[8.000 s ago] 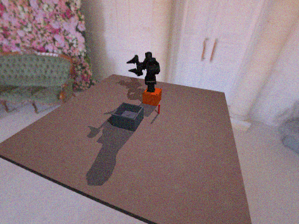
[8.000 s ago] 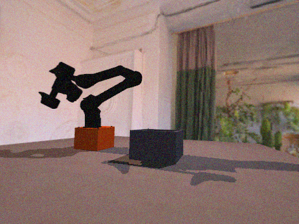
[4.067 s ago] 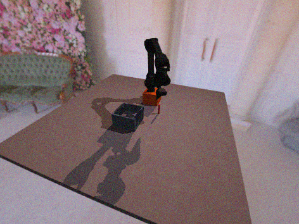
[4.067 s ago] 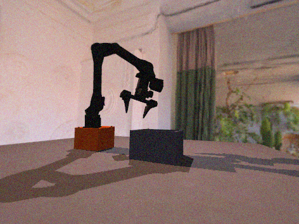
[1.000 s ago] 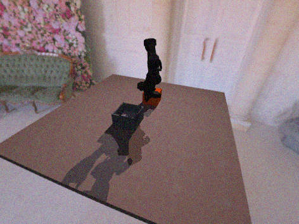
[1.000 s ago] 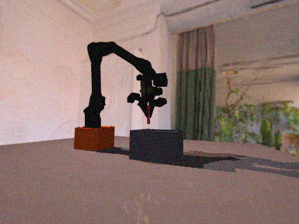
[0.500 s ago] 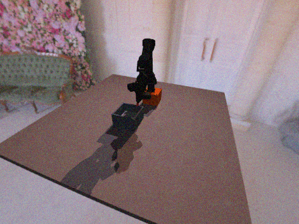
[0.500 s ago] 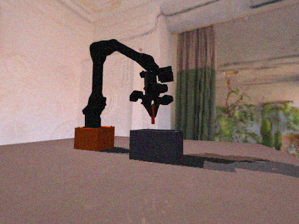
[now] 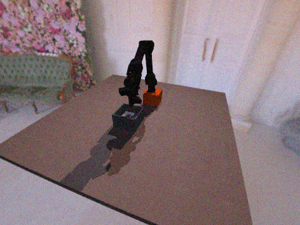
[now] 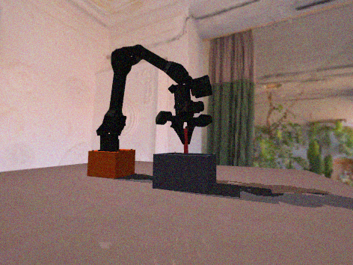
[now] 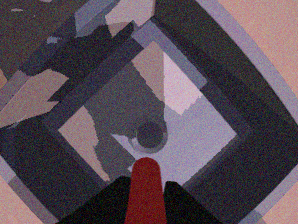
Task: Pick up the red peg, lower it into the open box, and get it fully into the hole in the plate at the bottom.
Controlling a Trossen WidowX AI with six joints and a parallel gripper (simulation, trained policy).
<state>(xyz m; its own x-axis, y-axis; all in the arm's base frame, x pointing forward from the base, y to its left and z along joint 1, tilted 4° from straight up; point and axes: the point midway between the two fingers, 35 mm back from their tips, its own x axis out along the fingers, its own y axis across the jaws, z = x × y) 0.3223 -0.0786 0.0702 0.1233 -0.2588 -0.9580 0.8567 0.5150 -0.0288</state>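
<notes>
My gripper tip is 1 cm below the red peg. From my gripper tip the other things lie so: dark box (10 cm below, 1 cm to the right, 1 cm ahead); grey plate (8 cm below, 1 cm to the right, 1 cm ahead).
</notes>
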